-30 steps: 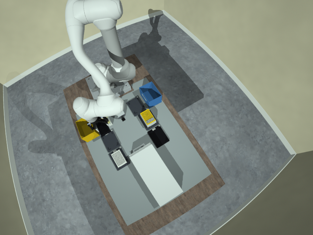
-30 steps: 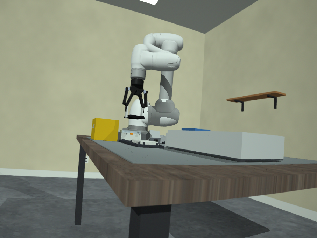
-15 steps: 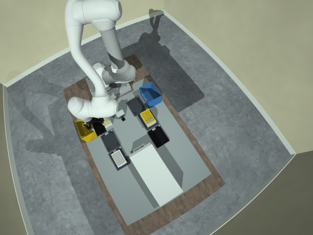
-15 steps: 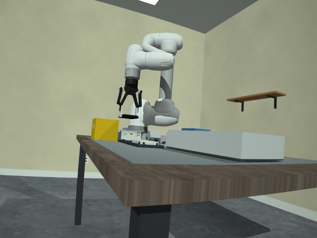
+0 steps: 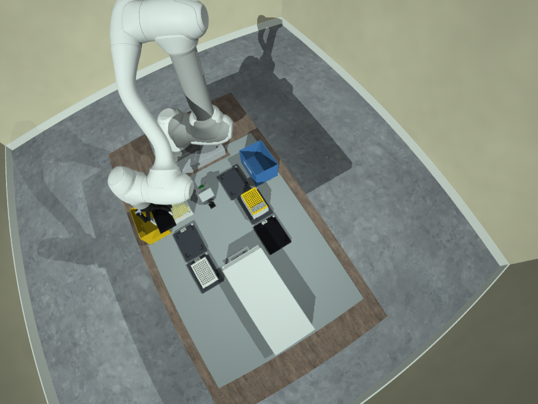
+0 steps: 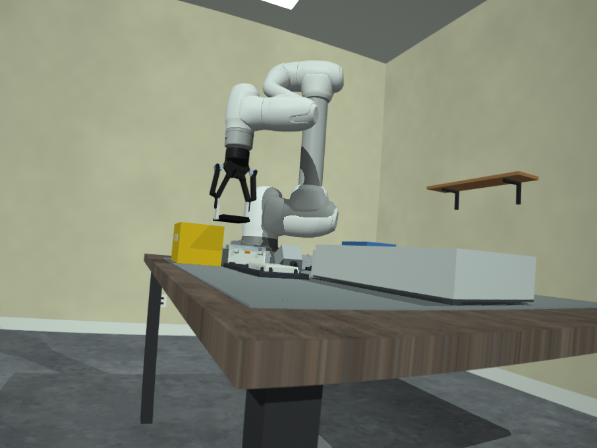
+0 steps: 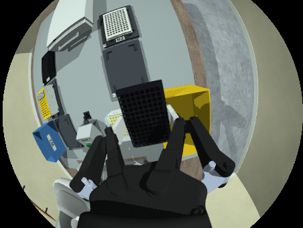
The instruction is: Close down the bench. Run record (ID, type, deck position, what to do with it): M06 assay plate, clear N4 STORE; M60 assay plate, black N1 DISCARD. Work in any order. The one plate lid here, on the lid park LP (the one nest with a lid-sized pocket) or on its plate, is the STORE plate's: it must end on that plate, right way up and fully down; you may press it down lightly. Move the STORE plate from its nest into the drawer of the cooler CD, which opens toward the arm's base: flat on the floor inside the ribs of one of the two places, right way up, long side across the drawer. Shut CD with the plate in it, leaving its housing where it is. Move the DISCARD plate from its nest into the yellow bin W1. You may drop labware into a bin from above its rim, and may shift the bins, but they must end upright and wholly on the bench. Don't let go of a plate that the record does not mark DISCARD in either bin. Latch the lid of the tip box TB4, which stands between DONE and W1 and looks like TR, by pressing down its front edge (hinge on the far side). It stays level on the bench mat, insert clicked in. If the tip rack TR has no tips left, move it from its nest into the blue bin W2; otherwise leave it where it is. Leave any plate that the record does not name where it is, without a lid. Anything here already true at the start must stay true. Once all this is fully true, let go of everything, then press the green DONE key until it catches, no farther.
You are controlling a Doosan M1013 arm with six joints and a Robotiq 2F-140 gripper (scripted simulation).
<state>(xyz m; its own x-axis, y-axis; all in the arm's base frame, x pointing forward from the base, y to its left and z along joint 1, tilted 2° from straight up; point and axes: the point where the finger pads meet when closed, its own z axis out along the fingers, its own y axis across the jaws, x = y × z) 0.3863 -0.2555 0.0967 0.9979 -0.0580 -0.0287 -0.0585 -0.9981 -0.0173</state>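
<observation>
The green DONE key is 8 cm behind my hand, 23 cm to the left of it and 10 cm below it. The rest, counted from my hand: tip box lid: 5 cm behind, 7 cm to the left, 11 cm below; then black assay plate: 2 cm below; then tip box TB4: 4 cm behind, 7 cm to the left, 12 cm below.
</observation>
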